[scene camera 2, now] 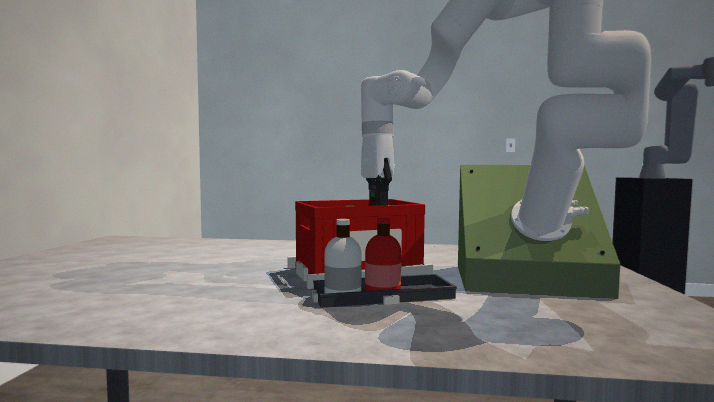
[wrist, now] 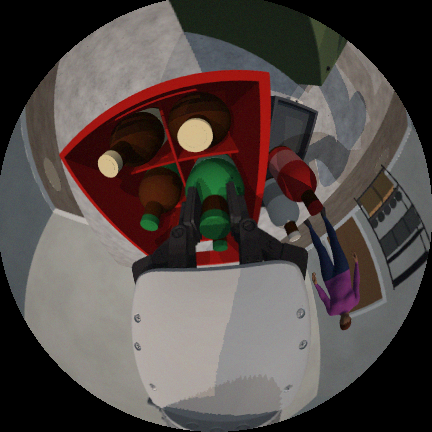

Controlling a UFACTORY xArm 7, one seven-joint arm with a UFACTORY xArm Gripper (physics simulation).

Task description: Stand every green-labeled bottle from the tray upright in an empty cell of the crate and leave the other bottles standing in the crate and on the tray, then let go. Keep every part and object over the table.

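Places are measured from the arm's base along level axes (x ahead, y left, z up), in millimetres.
Pixels of known places: gripper, fingertip midpoint: (wrist: 212, 194); arm's base at its link origin: (scene camera 2: 540, 219).
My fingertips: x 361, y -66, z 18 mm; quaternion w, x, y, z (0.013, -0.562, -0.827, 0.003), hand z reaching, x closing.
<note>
For each thing: its top centre in the pictures, then the offset to it from my fingertips. "pt": a spot on its surface instead.
- green bottle at its top centre: (wrist: 218, 241) dx +22, dy +10, dz +37 mm
- brown bottle with a green cap, top centre: (wrist: 148, 225) dx +71, dy -72, dz -3 mm
- black tray at a spot on its surface: (scene camera 2: 430, 294) pt dx -97, dy +193, dz -154 mm
- white-capped grey bottle at its top centre: (scene camera 2: 343, 219) (wrist: 294, 238) dx +78, dy +188, dz -6 mm
- red bottle at its top centre: (wrist: 316, 210) (scene camera 2: 383, 218) dx -4, dy +165, dz -6 mm
My gripper (scene camera 2: 378, 200) (wrist: 212, 194) points down into the red crate (scene camera 2: 310, 240) (wrist: 264, 125) and is shut on the neck of a green bottle (wrist: 212, 175). That bottle is upright in a crate cell beside the wall nearest the tray; its base is hidden. Another green cap (wrist: 220, 245) shows past it, its bottle mostly hidden. A brown bottle with a green cap (wrist: 159, 190) and two brown bottles with cream caps (wrist: 137, 137) (wrist: 200, 112) stand in other cells. On the black tray (scene camera 2: 430, 294) (wrist: 314, 120) stand a white-capped grey bottle (scene camera 2: 343, 260) (wrist: 280, 202) and a red bottle (scene camera 2: 383, 255) (wrist: 292, 172).
The green sloped robot base (scene camera 2: 540, 277) (wrist: 260, 35) stands right of the crate in the scene view. The tray is close along the crate's front side. Pale brackets (scene camera 2: 391, 300) sit by the tray and around the crate's foot. The table's front edge (scene camera 2: 300, 364) lies beyond the tray.
</note>
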